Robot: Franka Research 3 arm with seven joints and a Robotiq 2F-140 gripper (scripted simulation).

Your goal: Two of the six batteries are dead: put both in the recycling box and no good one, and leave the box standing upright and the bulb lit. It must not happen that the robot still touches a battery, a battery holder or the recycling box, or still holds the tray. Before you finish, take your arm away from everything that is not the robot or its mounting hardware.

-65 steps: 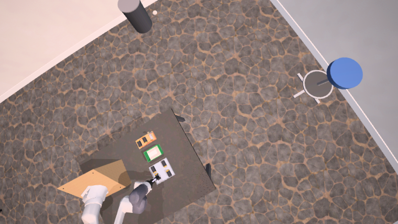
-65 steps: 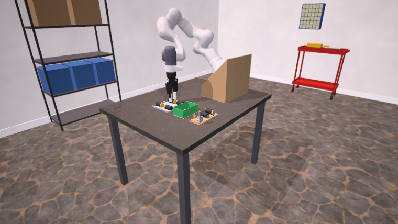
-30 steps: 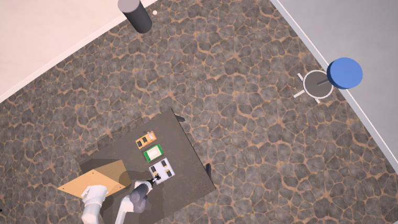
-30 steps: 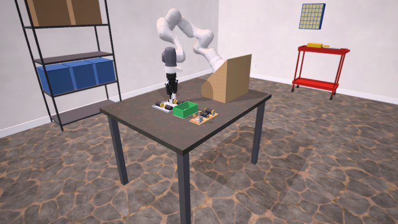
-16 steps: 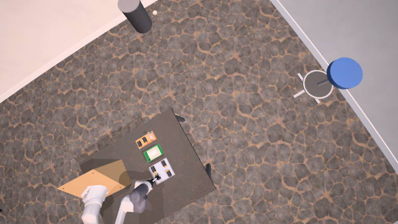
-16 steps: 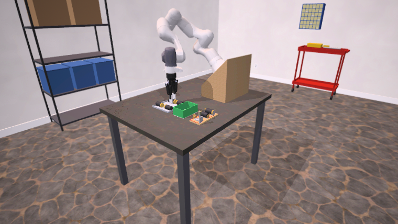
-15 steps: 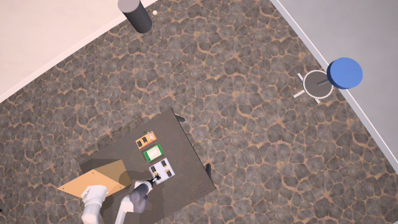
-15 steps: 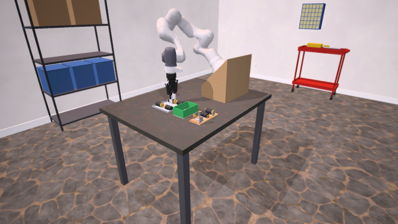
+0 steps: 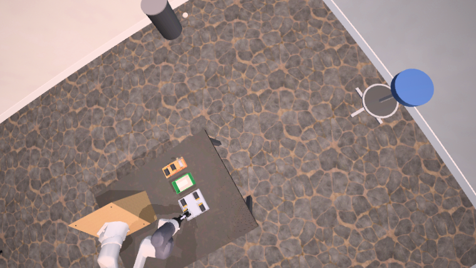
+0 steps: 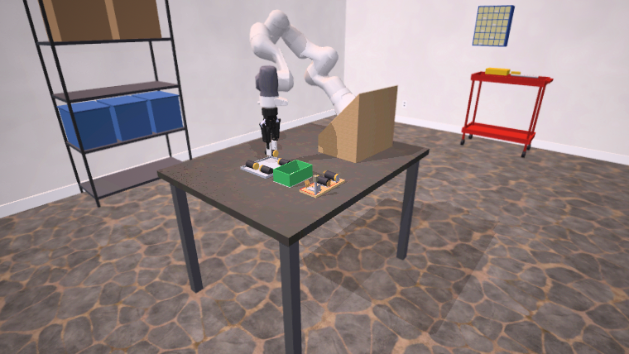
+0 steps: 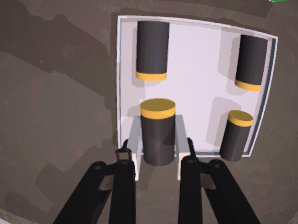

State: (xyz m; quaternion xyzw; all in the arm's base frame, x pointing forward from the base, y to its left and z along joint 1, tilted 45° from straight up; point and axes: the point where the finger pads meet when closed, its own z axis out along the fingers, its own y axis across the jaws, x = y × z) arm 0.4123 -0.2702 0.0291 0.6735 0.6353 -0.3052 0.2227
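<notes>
The bulb is 380 mm to the left of my hand and 180 mm ahead of it. Round my hand: white tray (80 mm below, 50 mm ahead, 20 mm to the left); green recycling box (200 mm to the left, 90 mm ahead, 70 mm below).
</notes>
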